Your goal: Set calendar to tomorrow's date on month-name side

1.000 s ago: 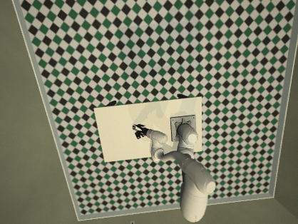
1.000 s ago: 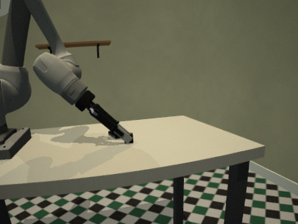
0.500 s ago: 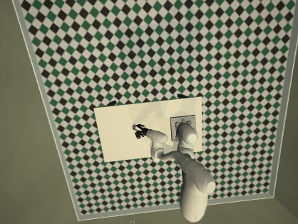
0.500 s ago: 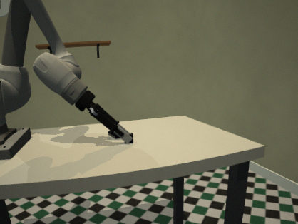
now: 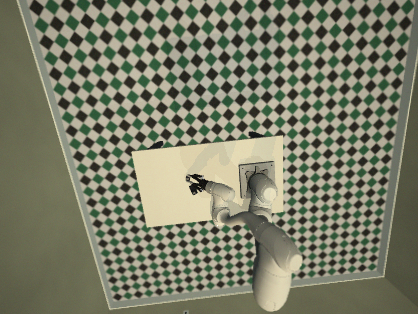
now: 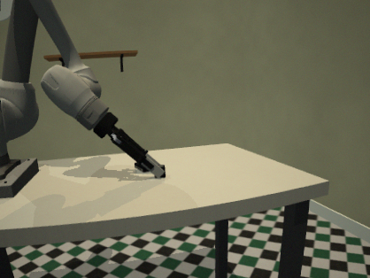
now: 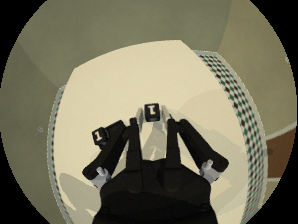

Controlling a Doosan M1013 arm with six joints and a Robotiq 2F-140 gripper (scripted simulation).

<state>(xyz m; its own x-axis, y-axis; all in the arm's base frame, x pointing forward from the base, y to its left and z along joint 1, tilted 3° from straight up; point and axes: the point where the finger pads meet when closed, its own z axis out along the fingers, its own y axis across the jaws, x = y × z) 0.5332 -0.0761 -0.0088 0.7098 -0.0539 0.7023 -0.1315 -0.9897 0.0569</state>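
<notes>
My hand is 2 cm short of the black calendar cube and 2 cm above it. From my hand the other things lie so: calendar tray (10 cm to the left, 3 cm below, 1 cm behind).
</notes>
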